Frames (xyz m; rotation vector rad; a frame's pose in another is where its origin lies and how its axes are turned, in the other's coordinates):
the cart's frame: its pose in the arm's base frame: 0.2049 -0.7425 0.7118 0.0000 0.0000 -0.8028
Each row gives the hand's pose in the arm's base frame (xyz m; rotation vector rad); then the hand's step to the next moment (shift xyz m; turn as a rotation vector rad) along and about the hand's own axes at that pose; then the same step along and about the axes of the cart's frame.
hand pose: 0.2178 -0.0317 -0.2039 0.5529 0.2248 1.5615
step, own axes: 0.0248 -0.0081 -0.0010 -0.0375 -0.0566 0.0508
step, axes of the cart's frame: -0.0131 0.0226 0.0005 0.0809 0.0236 0.0095
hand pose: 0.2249 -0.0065 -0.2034 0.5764 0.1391 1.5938
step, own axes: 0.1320 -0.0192 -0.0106 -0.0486 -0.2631 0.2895
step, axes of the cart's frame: -0.0860 0.1006 0.0194 0.3151 0.2012 0.1250
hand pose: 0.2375 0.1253 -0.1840 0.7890 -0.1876 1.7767
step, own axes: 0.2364 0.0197 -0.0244 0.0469 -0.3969 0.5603
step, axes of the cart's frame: -0.1818 0.0880 0.1268 0.4741 0.3511 0.3543
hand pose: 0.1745 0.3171 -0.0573 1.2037 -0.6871 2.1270
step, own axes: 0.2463 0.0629 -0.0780 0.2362 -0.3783 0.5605
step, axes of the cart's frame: -0.1825 -0.0894 0.1715 0.3872 0.3081 0.5179
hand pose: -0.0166 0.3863 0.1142 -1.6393 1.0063 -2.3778
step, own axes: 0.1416 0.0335 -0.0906 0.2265 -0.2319 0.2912
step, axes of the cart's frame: -0.0715 -0.1358 0.0763 0.1890 0.1249 0.3722
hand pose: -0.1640 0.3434 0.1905 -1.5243 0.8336 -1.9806
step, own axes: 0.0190 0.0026 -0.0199 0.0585 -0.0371 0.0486
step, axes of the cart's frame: -0.0080 -0.0255 0.0070 0.0394 0.0062 0.0747
